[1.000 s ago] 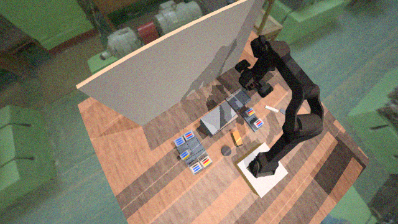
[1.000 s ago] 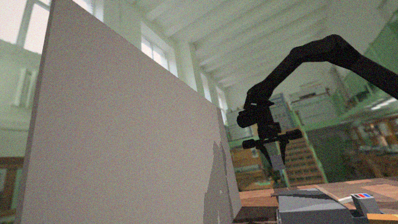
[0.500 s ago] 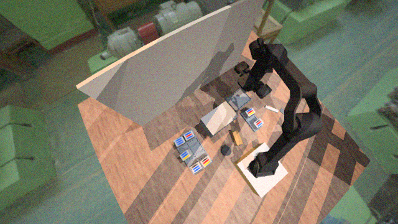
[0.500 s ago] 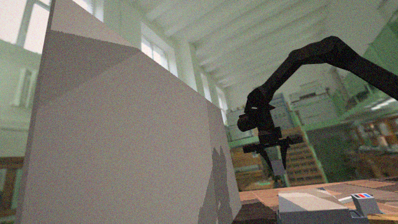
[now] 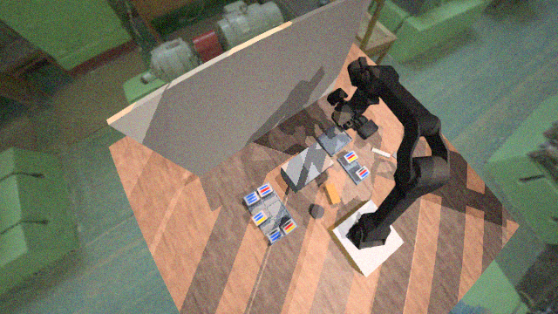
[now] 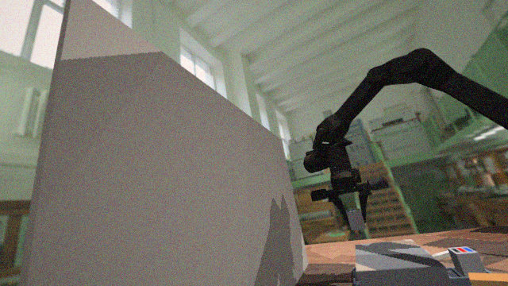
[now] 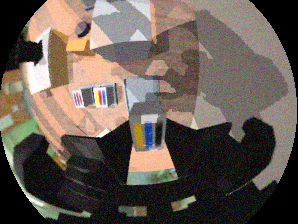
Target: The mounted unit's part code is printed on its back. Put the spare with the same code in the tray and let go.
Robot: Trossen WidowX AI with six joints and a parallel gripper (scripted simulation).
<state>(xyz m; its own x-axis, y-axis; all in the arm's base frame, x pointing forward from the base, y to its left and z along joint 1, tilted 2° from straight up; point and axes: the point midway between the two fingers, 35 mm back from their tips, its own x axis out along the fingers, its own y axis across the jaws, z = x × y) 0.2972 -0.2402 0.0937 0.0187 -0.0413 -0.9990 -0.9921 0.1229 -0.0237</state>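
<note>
Right now the grey tray is 120 mm below my gripper tip and 10 mm behind it. The rest, counted from my gripper tip: grey panel: 220 mm ahead, 170 mm to the left, 100 mm above; mounted unit: 210 mm to the left, 70 mm below, 10 mm behind.
</note>
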